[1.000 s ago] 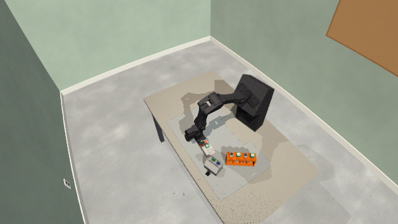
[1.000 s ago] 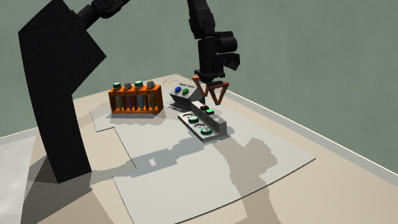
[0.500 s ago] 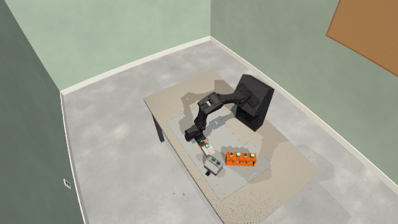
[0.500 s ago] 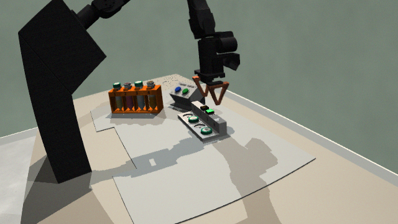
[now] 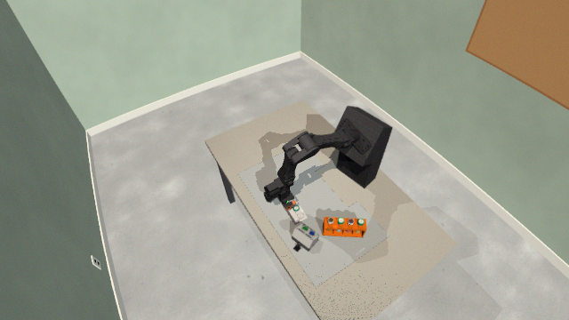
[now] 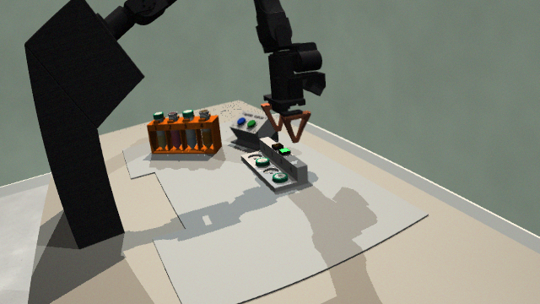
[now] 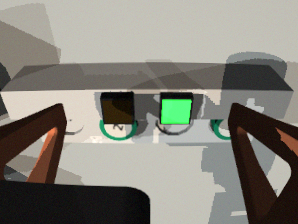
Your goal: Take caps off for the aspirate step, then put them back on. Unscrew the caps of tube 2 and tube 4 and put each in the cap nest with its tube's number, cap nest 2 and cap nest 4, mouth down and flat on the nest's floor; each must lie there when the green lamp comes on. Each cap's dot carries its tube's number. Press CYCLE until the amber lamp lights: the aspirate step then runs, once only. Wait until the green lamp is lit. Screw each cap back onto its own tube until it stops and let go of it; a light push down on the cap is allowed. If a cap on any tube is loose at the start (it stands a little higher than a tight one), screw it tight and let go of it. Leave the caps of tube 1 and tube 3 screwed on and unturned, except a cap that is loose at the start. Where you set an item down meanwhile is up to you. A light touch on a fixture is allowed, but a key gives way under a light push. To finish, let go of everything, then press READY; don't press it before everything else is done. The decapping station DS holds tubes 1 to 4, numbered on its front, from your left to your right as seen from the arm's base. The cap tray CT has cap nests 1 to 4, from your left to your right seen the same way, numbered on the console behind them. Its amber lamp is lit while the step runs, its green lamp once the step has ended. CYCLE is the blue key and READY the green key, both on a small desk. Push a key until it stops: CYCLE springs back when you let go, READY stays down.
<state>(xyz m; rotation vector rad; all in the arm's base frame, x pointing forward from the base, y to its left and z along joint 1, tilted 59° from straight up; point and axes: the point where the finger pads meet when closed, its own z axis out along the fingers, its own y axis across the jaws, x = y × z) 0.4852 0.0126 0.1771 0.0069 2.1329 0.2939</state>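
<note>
My hand is 33 cm past the cap 1, 26 cm to the right of it and 3 cm below it. Round my hand: green ready key 18 cm to the left, 6 cm behind, 2 cm below; then blue cycle key 21 cm to the left, 8 cm behind, 2 cm below.
</note>
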